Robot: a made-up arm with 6 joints. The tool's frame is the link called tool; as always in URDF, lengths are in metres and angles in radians. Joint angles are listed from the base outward.
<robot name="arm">
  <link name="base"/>
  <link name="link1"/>
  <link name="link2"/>
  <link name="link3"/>
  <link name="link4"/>
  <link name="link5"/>
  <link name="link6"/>
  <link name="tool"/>
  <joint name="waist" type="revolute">
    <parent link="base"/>
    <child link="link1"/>
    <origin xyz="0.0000 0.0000 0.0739" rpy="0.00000 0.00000 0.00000"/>
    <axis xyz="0 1 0"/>
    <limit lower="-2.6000" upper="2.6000"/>
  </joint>
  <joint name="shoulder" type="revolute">
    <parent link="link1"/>
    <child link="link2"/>
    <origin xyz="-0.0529 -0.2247 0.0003" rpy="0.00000 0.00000 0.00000"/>
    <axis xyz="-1 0 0"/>
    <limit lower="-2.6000" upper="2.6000"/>
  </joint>
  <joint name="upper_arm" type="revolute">
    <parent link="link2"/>
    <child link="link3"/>
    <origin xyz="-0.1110 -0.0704 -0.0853" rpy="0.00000 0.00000 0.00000"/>
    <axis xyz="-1 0 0"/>
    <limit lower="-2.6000" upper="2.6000"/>
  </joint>
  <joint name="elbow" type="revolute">
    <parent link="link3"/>
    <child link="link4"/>
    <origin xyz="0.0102 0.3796 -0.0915" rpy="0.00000 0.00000 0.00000"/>
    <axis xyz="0 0 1"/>
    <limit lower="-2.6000" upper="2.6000"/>
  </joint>
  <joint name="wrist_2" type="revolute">
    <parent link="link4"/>
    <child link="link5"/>
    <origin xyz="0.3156 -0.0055 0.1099" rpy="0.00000 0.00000 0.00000"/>
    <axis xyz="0 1 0"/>
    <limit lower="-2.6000" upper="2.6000"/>
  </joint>
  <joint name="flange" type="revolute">
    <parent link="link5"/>
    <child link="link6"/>
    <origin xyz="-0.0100 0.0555 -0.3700" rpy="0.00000 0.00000 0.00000"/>
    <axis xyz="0 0 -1"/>
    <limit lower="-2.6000" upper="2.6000"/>
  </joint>
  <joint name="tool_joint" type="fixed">
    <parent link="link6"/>
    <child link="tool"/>
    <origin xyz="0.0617 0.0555 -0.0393" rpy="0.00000 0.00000 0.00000"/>
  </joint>
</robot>
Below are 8 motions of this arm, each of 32 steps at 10 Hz.
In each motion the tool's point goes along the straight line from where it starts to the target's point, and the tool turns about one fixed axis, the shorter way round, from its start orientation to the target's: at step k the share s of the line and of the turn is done. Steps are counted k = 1, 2, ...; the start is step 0. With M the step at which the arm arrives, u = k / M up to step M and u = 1 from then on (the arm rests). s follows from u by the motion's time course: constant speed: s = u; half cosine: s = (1 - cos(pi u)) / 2; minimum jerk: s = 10 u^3 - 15 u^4 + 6 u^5.
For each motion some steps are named. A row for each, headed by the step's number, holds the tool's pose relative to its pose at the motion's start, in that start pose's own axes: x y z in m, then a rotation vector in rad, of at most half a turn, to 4 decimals.
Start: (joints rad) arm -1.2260 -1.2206 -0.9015 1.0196 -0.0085 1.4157
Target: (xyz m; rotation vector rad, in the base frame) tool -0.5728 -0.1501 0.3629 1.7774 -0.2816 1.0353
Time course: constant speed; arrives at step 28
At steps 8, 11, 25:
8: 0.0182 -0.0180 -0.0024 -0.0096 0.0177 -0.0062
11: 0.0250 -0.0248 -0.0033 -0.0132 0.0244 -0.0086
25: 0.0569 -0.0564 -0.0075 -0.0300 0.0554 -0.0195

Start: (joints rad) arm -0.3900 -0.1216 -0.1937 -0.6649 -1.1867 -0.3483
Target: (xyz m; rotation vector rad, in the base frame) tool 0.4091 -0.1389 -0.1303 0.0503 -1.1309 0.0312
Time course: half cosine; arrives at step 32
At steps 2, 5, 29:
2: -0.0023 -0.0001 0.0007 0.0045 0.0025 0.0027
5: -0.0141 -0.0008 0.0044 0.0277 0.0152 0.0165
29: -0.2338 -0.0132 0.0726 0.4596 0.2517 0.2734

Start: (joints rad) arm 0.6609 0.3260 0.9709 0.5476 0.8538 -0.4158
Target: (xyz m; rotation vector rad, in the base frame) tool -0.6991 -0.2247 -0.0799 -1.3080 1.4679 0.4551
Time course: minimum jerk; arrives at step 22
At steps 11, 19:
11: -0.1167 0.1253 -0.0086 0.0284 -0.1062 -0.1917
19: -0.2286 0.2455 -0.0168 0.0557 -0.2081 -0.3755

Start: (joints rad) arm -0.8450 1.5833 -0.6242 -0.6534 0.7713 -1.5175
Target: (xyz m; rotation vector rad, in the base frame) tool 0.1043 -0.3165 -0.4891 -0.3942 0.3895 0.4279
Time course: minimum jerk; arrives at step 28
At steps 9, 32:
9: -0.0391 0.0114 -0.0332 0.0187 0.0940 0.0234
32: -0.2030 0.0592 -0.1724 0.0970 0.4879 0.1218

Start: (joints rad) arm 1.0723 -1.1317 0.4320 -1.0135 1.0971 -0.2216
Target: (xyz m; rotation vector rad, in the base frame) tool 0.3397 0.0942 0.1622 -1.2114 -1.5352 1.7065
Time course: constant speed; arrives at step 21
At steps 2, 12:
2: -0.0244 0.0195 0.0211 0.0974 0.0634 -0.0356
12: -0.1466 0.1173 0.1268 0.5845 0.3803 -0.2133

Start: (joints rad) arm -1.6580 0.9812 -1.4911 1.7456 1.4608 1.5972
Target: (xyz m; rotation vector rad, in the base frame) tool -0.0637 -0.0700 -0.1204 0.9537 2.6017 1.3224
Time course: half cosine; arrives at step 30
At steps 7, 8, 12, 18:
7: -0.0086 -0.0007 -0.0026 -0.0604 -0.1193 -0.0842
8: -0.0111 -0.0009 -0.0034 -0.0779 -0.1536 -0.1085
12: -0.0231 -0.0018 -0.0071 -0.1626 -0.3208 -0.2265
18: -0.0437 -0.0034 -0.0134 -0.3080 -0.6078 -0.4292

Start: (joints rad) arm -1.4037 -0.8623 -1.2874 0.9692 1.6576 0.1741
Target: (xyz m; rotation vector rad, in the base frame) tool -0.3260 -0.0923 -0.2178 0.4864 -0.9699 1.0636
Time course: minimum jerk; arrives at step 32
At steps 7, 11, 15, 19, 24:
7: 0.0222 0.0033 -0.0061 0.0129 -0.0320 -0.0660
11: 0.0683 0.0102 -0.0189 0.0398 -0.0985 -0.2031
15: 0.1336 0.0199 -0.0369 0.0779 -0.1927 -0.3976
19: 0.2033 0.0303 -0.0562 0.1185 -0.2932 -0.6048
24: 0.2713 0.0404 -0.0750 0.1581 -0.3913 -0.8072

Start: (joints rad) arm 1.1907 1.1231 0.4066 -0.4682 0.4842 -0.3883
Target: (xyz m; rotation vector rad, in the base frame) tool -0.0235 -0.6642 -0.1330 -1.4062 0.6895 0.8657
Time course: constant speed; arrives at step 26
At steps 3, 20, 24, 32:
3: 0.0157 -0.0328 0.0166 -0.0278 -0.0652 -0.0132
20: 0.1044 -0.2187 0.1109 -0.1856 -0.4347 -0.0880
24: 0.1253 -0.2624 0.1331 -0.2227 -0.5217 -0.1055
32: 0.1358 -0.2843 0.1442 -0.2412 -0.5652 -0.1143

